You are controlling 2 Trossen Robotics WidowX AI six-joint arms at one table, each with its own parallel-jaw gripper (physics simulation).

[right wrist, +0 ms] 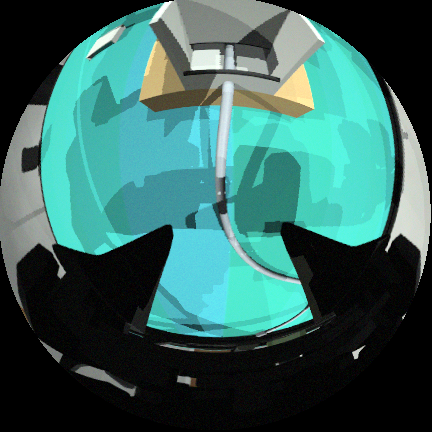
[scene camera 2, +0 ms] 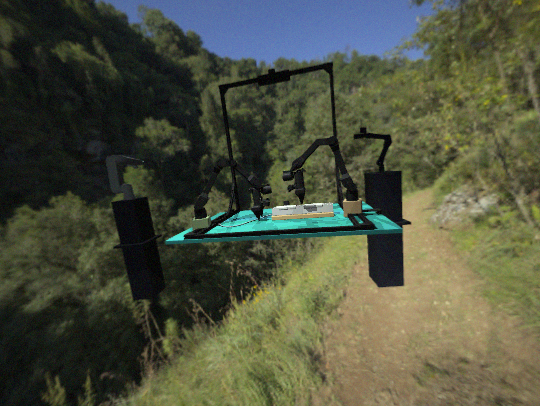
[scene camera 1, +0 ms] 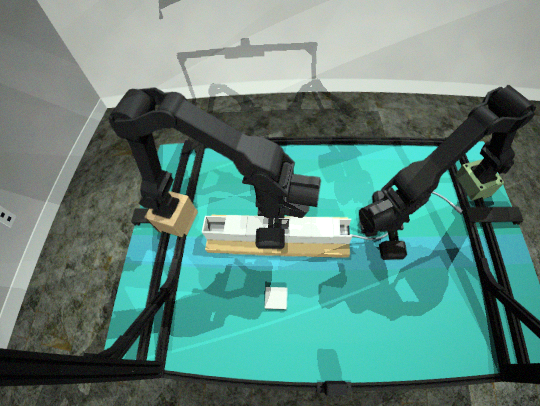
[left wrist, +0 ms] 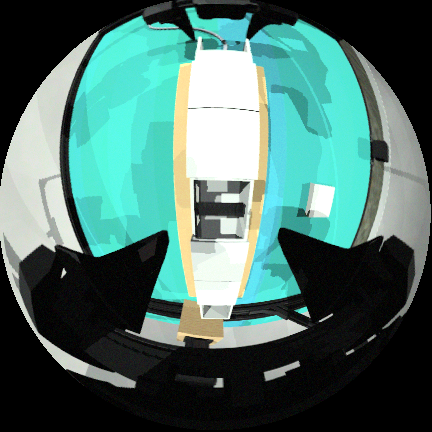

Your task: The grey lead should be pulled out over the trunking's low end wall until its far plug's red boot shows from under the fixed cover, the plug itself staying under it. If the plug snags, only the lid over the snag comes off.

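Frame: origin at the left arm's base, x ahead, y left, z up, level; millimetres.
Where they show: left gripper, fingertip midpoint: (scene camera 2: 301, 203) (scene camera 1: 273, 224) (left wrist: 224, 235); right gripper, fingertip midpoint: (right wrist: 228, 229) (scene camera 2: 260, 218) (scene camera 1: 379, 237) (left wrist: 220, 37); left arm's base at its link origin: (scene camera 2: 352, 199) (scene camera 1: 165, 206) (left wrist: 197, 340); right arm's base at its link origin: (scene camera 2: 200, 217) (scene camera 1: 483, 173).
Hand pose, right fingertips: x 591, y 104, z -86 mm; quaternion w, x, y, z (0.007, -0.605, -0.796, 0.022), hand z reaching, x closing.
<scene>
Each offset is from my right fingertips to the top centre of the thing. "*": to the spot under its first point.
The white trunking (scene camera 1: 310, 238) (left wrist: 224, 145) lies on a wooden base {* dx -179, dy -92, dz +16 mm} (scene camera 1: 310, 250). One lid bay {* dx -308, dy -82, dz +19 mm} (left wrist: 222, 227) stands open, with a dark bar across it. The grey lead (right wrist: 223, 125) (scene camera 1: 452, 202) comes out over the low end wall (right wrist: 250, 77) and curves across the table. The far plug and its red boot do not show; I cannot tell which cover is fixed. My left gripper (scene camera 1: 270, 238) (left wrist: 224, 235) is open above the trunking, near the open bay. My right gripper (scene camera 1: 393, 249) (right wrist: 228, 229) is open beyond the low end, above the lead, which runs between its fingers in the right wrist view.
A loose white lid {dx -231, dy -236, dz +4 mm} (scene camera 1: 276, 298) (left wrist: 321, 200) (right wrist: 105, 43) lies on the teal table, in front of the trunking in scene camera 1. Black frame rails run along both table sides. A tan block (scene camera 1: 179, 215) and a green block (scene camera 1: 479, 181) stand at the arm bases.
</scene>
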